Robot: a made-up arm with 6 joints. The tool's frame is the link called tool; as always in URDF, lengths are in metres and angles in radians.
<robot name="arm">
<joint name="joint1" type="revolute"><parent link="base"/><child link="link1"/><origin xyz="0.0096 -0.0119 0.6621" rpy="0 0 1.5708"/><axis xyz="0 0 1"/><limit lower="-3.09" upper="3.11"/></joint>
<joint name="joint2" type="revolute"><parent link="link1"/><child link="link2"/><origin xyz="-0.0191 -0.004 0.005" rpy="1.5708 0 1.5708"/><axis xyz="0 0 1"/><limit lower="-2.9" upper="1.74"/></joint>
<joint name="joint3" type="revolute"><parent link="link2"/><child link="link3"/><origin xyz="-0.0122 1.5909 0.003" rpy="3.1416 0 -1.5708"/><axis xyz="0 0 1"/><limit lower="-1.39" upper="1.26"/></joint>
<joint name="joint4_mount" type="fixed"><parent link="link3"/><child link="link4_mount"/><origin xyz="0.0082 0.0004 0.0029"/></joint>
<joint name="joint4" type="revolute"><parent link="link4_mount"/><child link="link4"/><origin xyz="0.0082 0.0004 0.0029" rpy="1.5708 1.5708 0"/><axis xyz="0 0 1"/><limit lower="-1.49" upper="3.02"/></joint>
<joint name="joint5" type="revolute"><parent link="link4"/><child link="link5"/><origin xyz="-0.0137 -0.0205 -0.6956" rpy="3.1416 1.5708 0"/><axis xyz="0 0 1"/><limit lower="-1.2" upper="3.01"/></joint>
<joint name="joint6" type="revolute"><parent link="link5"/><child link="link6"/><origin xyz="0.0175 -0.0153 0.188" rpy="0 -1.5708 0"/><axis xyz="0 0 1"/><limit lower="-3.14" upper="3.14"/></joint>
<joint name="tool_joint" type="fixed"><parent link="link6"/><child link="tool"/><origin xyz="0.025 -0.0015 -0.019" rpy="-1.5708 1.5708 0"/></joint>
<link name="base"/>
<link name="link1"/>
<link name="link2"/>
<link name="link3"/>
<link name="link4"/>
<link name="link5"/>
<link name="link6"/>
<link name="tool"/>
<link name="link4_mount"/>
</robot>
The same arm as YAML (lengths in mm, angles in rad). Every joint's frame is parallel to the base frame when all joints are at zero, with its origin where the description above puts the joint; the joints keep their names.
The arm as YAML. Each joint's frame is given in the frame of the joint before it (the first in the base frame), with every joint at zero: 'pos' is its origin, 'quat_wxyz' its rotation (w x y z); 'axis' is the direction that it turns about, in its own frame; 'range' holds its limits. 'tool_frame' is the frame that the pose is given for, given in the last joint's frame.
length_unit: mm
angle_unit: rad
joints:
  - joint: joint1
    pos: [9.6, -11.9, 662.1]
    quat_wxyz: [1.0, 0.0, 0.0, 0.0]
    axis: "+z"
    range: [-3.09, 3.11]
  - joint: joint2
    pos: [4.0, -19.1, 5.0]
    quat_wxyz: [1.0, 0.0, 0.0, 0.0]
    axis: "+y"
    range: [-2.9, 1.74]
  - joint: joint3
    pos: [12.2, 3.0, 1590.9]
    quat_wxyz: [1.0, 0.0, 0.0, 0.0]
    axis: "-y"
    range: [-1.39, 1.26]
  - joint: joint4
    pos: [0.8, -5.8, -16.4]
    quat_wxyz: [1.0, 0.0, 0.0, 0.0]
    axis: "-x"
    range: [-1.49, 3.02]
  - joint: joint5
    pos: [695.6, -13.7, 20.5]
    quat_wxyz: [1.0, 0.0, 0.0, 0.0]
    axis: "-y"
    range: [-1.2, 3.01]
  - joint: joint6
    pos: [17.5, -188.0, -15.3]
    quat_wxyz: [1.0, 0.0, 0.0, 0.0]
    axis: "-x"
    range: [-3.14, 3.14]
tool_frame:
  pos: [19.0, -25.0, -1.5]
  quat_wxyz: [1.0, 0.000002, 0.0, -0.000002]

